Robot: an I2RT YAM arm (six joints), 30 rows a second.
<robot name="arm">
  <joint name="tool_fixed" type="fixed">
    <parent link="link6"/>
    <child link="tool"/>
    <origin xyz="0 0 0" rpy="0 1.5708 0"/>
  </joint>
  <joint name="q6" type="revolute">
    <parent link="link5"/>
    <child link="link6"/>
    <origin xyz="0.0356 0 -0.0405"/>
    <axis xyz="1 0 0"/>
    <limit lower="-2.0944" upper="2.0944"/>
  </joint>
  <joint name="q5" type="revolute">
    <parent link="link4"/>
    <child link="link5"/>
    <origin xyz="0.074 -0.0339 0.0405"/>
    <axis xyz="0 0 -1"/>
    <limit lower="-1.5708" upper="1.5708"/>
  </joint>
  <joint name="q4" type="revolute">
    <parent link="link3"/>
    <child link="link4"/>
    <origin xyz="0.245 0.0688 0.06"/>
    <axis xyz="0 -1 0"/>
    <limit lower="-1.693" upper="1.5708"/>
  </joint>
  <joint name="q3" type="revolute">
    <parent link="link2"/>
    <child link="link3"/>
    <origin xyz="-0.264 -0.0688 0"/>
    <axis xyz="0 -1 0"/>
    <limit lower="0" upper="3.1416"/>
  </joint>
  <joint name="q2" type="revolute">
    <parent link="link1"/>
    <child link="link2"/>
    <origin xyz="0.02 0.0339 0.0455"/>
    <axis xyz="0 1 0"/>
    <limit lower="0" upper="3.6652"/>
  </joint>
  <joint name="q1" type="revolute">
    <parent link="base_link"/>
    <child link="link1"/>
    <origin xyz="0 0 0.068"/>
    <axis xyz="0 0 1"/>
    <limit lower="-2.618" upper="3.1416"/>
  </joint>
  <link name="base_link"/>
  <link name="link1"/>
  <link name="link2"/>
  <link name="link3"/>
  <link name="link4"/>
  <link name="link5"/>
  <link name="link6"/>
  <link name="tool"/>
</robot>
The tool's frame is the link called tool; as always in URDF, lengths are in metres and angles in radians.
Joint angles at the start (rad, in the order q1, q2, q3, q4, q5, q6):
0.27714 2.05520 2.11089 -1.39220 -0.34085 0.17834
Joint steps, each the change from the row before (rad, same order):
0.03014 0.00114 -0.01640 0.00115 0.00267 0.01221
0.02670 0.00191 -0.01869 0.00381 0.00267 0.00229
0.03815 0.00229 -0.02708 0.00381 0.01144 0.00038
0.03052 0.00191 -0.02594 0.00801 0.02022 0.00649
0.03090 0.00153 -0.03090 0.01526 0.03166 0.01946
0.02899 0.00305 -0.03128 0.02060 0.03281 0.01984
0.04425 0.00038 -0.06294 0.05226 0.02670 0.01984
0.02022 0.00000 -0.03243 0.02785 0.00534 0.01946
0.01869 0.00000 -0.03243 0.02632 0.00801 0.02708
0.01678 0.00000 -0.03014 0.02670 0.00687 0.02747
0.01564 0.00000 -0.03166 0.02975 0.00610 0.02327
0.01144 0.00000 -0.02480 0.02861 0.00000 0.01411
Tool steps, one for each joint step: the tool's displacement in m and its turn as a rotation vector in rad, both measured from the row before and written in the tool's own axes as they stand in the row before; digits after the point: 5 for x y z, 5 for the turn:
0.00358 0.00954 0.00834 0.00061 0.02556 -0.01003
0.00317 0.00795 0.00872 0.00183 0.02458 -0.01681
0.00490 0.01107 0.01231 0.01118 0.03482 -0.02680
0.00363 0.00825 0.01081 0.02039 0.02466 -0.01602
0.00342 0.00790 0.01170 0.03176 0.01895 -0.00497
0.00282 0.00738 0.01190 0.03291 0.01343 -0.00449
0.00520 0.01199 0.01975 0.02585 0.01471 -0.02050
0.00276 0.00567 0.00970 0.00528 0.00754 0.00076
0.00304 0.00488 0.00952 0.00858 0.00759 0.01011
0.00283 0.00433 0.00874 0.00699 0.00467 0.01176
0.00288 0.00381 0.00897 0.00591 0.00298 0.00834
0.00188 0.00298 0.00692 -0.00164 -0.00112 0.00222

